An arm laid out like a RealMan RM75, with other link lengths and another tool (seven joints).
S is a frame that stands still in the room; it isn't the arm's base.
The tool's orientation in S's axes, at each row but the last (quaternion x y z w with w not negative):
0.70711, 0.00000, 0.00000, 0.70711
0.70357, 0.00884, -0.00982, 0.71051
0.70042, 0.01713, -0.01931, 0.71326
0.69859, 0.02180, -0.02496, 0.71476
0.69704, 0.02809, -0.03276, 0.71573
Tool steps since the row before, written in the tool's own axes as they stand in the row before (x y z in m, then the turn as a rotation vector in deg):
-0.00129, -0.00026, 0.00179, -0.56, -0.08, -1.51
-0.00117, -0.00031, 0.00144, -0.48, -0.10, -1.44
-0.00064, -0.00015, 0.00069, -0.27, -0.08, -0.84
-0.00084, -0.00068, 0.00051, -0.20, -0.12, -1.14
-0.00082, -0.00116, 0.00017, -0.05, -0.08, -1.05
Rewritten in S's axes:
-0.00129, -0.00179, -0.00026, -0.56, 1.51, -0.08
-0.00118, -0.00144, -0.00026, -0.48, 1.44, -0.10
-0.00065, -0.00069, -0.00010, -0.27, 0.84, -0.08
-0.00089, -0.00052, -0.00061, -0.20, 1.14, -0.13
-0.00092, -0.00019, -0.00108, -0.05, 1.05, -0.10

